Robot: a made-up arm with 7 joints. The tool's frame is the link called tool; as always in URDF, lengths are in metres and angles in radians.
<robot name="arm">
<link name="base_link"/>
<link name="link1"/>
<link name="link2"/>
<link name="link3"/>
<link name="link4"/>
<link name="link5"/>
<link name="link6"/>
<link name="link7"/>
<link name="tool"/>
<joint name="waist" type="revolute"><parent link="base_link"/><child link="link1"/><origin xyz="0.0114 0.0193 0.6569" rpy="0 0 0"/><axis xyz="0 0 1"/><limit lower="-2.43" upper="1.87" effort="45" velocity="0.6"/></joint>
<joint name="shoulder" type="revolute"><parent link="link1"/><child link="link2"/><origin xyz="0.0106 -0.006 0.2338" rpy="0 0 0"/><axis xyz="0 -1 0"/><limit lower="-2.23" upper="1" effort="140" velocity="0.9"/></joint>
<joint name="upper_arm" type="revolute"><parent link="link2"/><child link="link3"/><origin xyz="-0.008 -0.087 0.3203" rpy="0 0 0"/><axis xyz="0 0 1"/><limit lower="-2.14" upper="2.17" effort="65" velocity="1.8"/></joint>
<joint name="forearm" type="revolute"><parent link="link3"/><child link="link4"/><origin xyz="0.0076 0.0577 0.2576" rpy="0 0 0"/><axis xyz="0 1 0"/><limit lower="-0.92" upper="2.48" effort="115" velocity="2.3"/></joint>
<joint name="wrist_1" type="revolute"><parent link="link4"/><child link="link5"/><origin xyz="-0.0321 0.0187 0.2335" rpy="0 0 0"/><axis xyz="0 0 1"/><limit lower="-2.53" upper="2.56" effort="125" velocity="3.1"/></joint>
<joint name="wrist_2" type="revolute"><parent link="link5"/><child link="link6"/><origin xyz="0.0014 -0.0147 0.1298" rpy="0 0 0"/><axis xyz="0 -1 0"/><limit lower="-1.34" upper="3.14" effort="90" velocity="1.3"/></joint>
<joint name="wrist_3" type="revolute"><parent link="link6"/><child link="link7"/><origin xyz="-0.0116 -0.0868 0.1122" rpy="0 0 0"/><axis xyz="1 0 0"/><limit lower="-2.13" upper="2.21" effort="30" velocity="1.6"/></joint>
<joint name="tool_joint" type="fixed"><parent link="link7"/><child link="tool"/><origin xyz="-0.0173 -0.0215 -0.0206" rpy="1.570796 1.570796 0"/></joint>
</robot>
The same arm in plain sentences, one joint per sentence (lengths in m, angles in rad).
The arm has seven revolute joints in a row. What follows holds with every joint at zero, and every direction is one of the base frame's.
Joint 1 sits 0.0114 m along +x and 0.0193 m along +y and 0.6569 m along +z from the base frame's origin and rotates about +z, from -2.43 to 1.87 rad.
Joint 2 sits 0.0106 m along +x and 0.006 m along -y and 0.2338 m along +z from joint 1 and rotates about -y, from -2.23 to 1 rad.
Joint 3 sits 0.008 m along -x and 0.087 m along -y and 0.3203 m along +z from joint 2 and rotates about +z, from -2.14 to 2.17 rad.
Joint 4 sits 0.0076 m along +x and 0.0577 m along +y and 0.2576 m along +z from joint 3 and rotates about +y, from -0.92 to 2.48 rad.
Joint 5 sits 0.0321 m along -x and 0.0187 m along +y and 0.2335 m along +z from joint 4 and rotates about +z, from -2.53 to 2.56 rad.
Joint 6 sits 0.0014 m along +x and 0.0147 m along -y and 0.1298 m along +z from joint 5 and rotates about -y, from -1.34 to 3.14 rad.
Joint 7 sits 0.0116 m along -x and 0.0868 m along -y and 0.1122 m along +z from joint 6 and rotates about +x, from -2.13 to 2.21 rad.
The tool frame, which is the frame that the pose is given for, sits 0.0173 m along -x and 0.0215 m along -y and 0.0206 m along -z from joint 7; its axes are the base frame's turned by roll 1.5708, pitch 1.5708 and yaw 0 rad (as in URDF: about the fixed x, then y, then z).

